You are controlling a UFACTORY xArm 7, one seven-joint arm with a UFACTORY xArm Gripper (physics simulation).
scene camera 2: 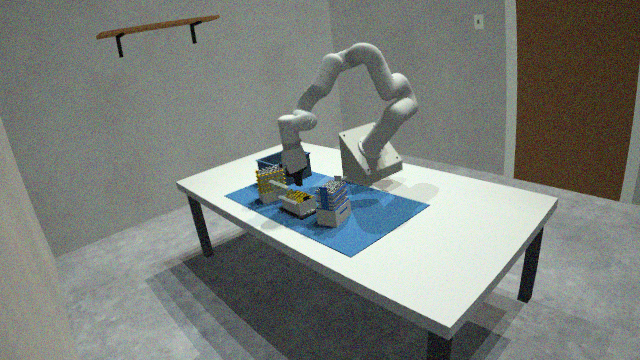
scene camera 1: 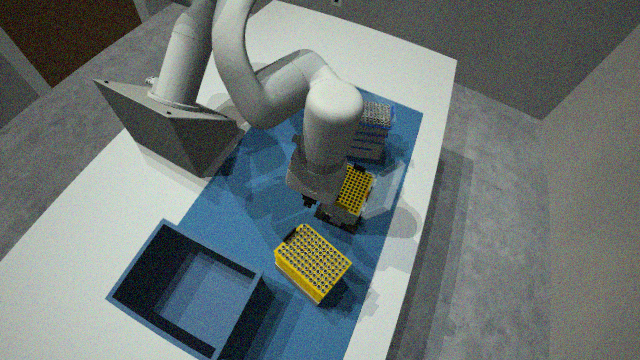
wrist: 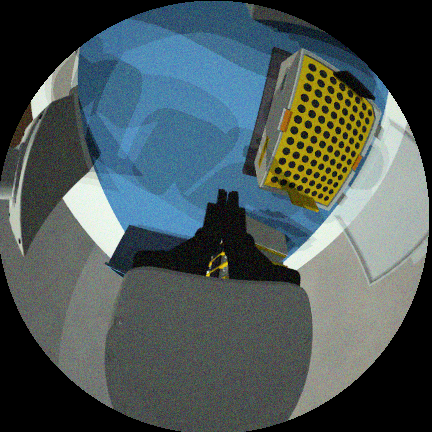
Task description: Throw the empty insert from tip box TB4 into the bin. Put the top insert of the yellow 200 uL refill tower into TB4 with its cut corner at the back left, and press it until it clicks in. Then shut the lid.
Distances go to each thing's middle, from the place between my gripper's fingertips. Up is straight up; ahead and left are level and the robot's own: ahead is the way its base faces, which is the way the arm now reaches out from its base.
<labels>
My hand is 70 mm short of the yellow insert [scene camera 1: 356,184] and 70 mm to the right of it. The rest, counted from my hand: blue and grey tip tower [scene camera 1: 379,118] 60 mm ahead, 250 mm to the left, 10 mm above; dark blue bin [scene camera 1: 186,290] 130 mm behind, 260 mm to the right, 10 mm below; clear lid [scene camera 1: 380,200] 140 mm ahead, 70 mm to the left, 40 mm above.
</labels>
